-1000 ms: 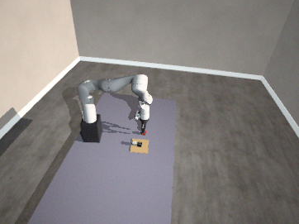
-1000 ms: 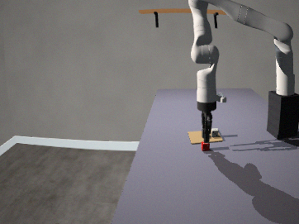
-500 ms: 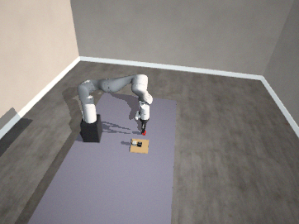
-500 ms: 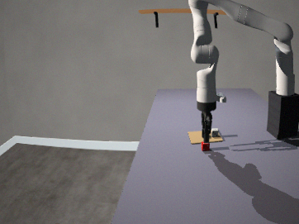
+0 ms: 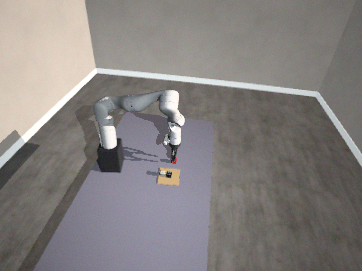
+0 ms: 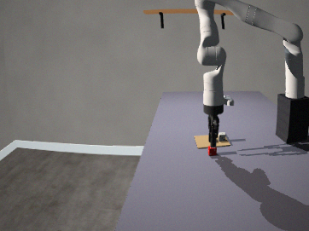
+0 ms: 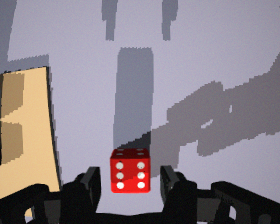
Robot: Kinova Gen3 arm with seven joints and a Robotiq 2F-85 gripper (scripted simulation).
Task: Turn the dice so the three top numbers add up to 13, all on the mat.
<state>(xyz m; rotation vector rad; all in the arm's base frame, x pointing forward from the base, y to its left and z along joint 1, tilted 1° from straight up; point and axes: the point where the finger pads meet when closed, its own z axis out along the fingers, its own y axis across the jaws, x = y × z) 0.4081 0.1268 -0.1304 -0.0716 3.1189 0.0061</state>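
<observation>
My gripper is now 40 mm above the red die. From my hand the other things lie so: black die (10 mm behind, 140 mm to the right, 40 mm below); then tan mat (10 mm behind, 140 mm to the right, 50 mm below); then white die (50 mm behind, 140 mm to the right, 40 mm below).
</observation>
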